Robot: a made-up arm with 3 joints. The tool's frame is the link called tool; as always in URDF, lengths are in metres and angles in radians. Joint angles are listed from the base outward. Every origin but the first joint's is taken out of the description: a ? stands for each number. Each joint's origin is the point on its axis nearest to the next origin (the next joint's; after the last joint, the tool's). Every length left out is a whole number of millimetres.
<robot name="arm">
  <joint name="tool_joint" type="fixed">
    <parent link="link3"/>
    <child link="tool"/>
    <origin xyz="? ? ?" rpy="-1.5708 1.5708 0"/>
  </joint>
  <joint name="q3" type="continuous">
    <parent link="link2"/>
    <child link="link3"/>
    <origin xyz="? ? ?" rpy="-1.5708 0 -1.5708"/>
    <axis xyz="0 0 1"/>
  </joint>
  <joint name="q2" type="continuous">
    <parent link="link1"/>
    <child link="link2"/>
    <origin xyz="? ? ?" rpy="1.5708 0 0"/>
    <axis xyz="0 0 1"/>
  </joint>
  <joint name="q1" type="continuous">
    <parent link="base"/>
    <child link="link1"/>
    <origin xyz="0 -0.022 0.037" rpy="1.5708 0 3.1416"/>
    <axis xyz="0 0 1"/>
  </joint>
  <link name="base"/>
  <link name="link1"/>
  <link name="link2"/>
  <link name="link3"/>
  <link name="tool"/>
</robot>
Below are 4 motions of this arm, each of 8 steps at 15 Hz.
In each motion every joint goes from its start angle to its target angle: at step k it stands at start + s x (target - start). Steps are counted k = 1, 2, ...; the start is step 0. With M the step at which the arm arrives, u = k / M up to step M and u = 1 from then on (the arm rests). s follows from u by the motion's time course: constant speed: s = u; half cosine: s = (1 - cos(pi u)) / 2; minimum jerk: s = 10 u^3 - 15 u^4 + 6 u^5.
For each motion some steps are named. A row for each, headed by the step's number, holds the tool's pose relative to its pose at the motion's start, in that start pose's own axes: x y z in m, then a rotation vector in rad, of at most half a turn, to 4 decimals.
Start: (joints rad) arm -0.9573 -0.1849 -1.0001
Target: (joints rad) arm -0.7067 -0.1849 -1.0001
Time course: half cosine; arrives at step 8
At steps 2, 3, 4, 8:
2: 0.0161 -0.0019 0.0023 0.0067 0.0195 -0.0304
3: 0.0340 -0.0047 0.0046 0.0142 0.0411 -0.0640
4: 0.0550 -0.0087 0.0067 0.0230 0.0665 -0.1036
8: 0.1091 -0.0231 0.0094 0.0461 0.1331 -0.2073

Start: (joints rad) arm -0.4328 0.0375 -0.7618
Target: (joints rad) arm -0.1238 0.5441 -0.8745
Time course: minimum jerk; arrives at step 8
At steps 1, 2, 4, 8:
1: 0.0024 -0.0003 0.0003 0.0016 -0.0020 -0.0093
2: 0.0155 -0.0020 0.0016 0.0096 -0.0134 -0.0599
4: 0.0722 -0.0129 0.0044 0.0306 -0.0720 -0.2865
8: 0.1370 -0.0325 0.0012 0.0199 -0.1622 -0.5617

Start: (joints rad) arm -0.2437 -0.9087 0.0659
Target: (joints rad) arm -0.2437 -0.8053 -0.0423
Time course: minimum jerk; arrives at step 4
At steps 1, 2, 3, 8:
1: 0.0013 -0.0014 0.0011 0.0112 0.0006 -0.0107
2: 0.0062 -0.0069 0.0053 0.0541 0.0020 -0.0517
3: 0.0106 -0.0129 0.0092 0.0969 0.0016 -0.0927
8: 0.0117 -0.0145 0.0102 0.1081 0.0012 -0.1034

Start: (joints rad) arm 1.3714 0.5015 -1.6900
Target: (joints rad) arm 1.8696 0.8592 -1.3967
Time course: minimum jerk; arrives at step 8
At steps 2, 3, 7, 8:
2: 0.0149 0.0039 -0.0124 -0.0560 -0.0415 -0.0407
3: 0.0408 0.0079 -0.0336 -0.1523 -0.1073 -0.1089
7: 0.1586 -0.0112 -0.1240 -0.5909 -0.3388 -0.3967
8: 0.1613 -0.0124 -0.1260 -0.6015 -0.3433 -0.4033

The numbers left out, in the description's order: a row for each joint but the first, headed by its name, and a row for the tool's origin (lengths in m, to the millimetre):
tool: -0.102 0.098 0
q3: -0.026 0.017 0
q2: 0.026 0.309 0

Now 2 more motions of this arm.
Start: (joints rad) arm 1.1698 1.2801 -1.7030
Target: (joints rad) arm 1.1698 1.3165 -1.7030
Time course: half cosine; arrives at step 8
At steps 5, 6, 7, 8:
5: -0.0024 0.0001 0.0006 0.0000 -0.0249 0.0033
6: -0.0029 0.0001 0.0008 0.0000 -0.0308 0.0041
7: -0.0033 0.0001 0.0008 0.0000 -0.0347 0.0046
8: -0.0034 0.0001 0.0009 0.0000 -0.0361 0.0048

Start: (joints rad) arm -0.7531 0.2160 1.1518
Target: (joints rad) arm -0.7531 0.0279 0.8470
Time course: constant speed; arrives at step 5
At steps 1, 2, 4, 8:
1: -0.0057 -0.0058 0.0068 0.0610 -0.0339 0.0163
2: -0.0116 -0.0121 0.0131 0.1219 -0.0668 0.0348
4: -0.0238 -0.0258 0.0237 0.2434 -0.1293 0.0777
8: -0.0300 -0.0333 0.0280 0.3039 -0.1588 0.1021

